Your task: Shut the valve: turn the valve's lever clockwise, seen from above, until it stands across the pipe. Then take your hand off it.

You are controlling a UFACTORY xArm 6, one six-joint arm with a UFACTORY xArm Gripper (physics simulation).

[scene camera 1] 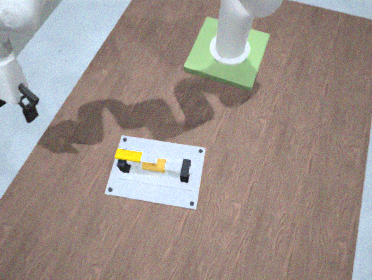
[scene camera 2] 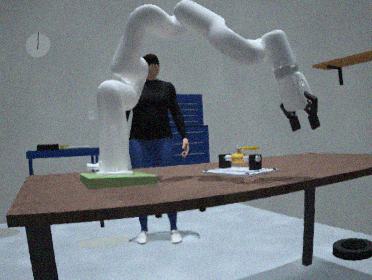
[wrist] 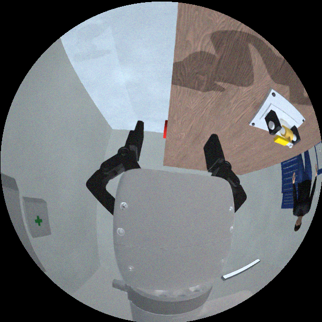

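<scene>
The yellow lever (scene camera 1: pixel 128 155) (scene camera 2: pixel 251 148) (wrist: pixel 281 141) sits on top of the orange valve body (scene camera 1: pixel 154 166) (scene camera 2: pixel 237 158) (wrist: pixel 287 132). It points along the pipe, toward the left in scene camera 1, out over one black pipe holder. The light pipe (scene camera 1: pixel 174 166) runs between two black holders on a white plate (scene camera 1: pixel 150 193) (wrist: pixel 281 101). My gripper (scene camera 1: pixel 15 109) (scene camera 2: pixel 305 126) (wrist: pixel 177 134) is open and empty. It hangs high, well apart from the valve, beyond the table's edge in the scene camera 1 view. One finger is partly cut off there.
The brown table (scene camera 1: pixel 280 175) (scene camera 2: pixel 170 195) (wrist: pixel 200 110) carries the green base block (scene camera 1: pixel 200 56) (scene camera 2: pixel 120 181) of the arm. A person (scene camera 2: pixel 155 110) (wrist: pixel 302 192) stands behind the table beside a blue cabinet (scene camera 2: pixel 192 142). A wooden shelf (scene camera 2: pixel 350 60) is on the wall at the right.
</scene>
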